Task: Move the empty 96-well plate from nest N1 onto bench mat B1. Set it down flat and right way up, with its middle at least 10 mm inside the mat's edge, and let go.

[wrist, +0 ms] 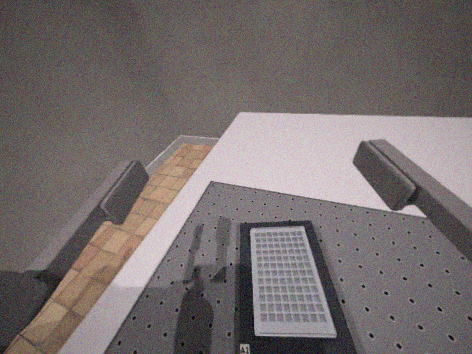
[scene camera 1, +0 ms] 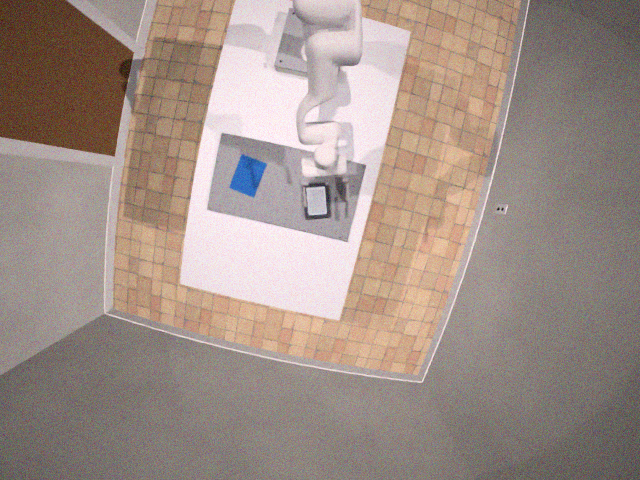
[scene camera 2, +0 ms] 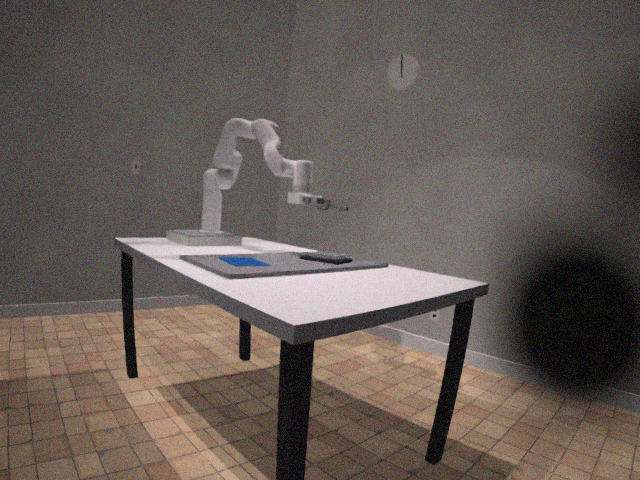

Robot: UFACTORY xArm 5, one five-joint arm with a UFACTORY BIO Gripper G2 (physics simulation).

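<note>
My gripper is there for me to see, and it's visible in the wrist view as well. I can also see a 96-well plate, and there's a blue bench mat B1 too.
</note>
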